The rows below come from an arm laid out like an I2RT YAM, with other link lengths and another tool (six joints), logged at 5 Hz.
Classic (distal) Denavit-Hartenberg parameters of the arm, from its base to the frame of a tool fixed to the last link. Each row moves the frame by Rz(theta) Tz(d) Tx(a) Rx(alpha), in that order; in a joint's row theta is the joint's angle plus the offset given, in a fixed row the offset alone. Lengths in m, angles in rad.
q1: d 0.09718  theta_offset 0  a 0.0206  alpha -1.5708
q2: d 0  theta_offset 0  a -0.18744  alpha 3.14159
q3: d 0  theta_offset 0.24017  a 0.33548  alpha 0
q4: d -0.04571  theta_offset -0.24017  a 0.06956  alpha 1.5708
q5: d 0.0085  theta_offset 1.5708  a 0  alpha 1.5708
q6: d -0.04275  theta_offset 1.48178  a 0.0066  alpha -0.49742
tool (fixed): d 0.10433  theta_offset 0  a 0  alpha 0
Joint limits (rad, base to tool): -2.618..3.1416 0..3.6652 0..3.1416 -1.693..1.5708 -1.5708..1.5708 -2.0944..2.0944
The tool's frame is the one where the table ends.
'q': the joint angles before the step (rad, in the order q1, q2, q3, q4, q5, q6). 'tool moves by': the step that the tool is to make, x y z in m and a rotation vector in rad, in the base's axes. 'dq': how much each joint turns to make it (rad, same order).
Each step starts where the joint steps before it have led.
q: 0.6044, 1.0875, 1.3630, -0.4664, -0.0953, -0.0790
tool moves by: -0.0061, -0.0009, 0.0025, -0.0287, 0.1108, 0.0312
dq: 0.0020, 0.0371, 0.0654, -0.1322, -0.0378, 0.0315
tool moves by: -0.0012, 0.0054, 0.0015, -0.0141, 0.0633, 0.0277
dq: 0.0119, 0.0506, 0.0575, -0.0641, -0.0229, 0.0187
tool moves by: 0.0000, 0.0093, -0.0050, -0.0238, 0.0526, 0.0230
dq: 0.0214, 0.0502, 0.0369, -0.0416, -0.0058, 0.0104
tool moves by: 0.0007, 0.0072, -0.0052, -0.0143, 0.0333, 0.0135
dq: 0.0150, 0.0331, 0.0174, -0.0181, -0.0022, 0.0086
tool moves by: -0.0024, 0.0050, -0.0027, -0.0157, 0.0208, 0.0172
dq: 0.0155, 0.0207, 0.0155, -0.0209, -0.0017, -0.0004
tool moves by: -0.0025, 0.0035, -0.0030, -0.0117, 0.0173, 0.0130
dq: 0.0121, 0.0106, 0.0043, -0.0144, -0.0016, 0.0011
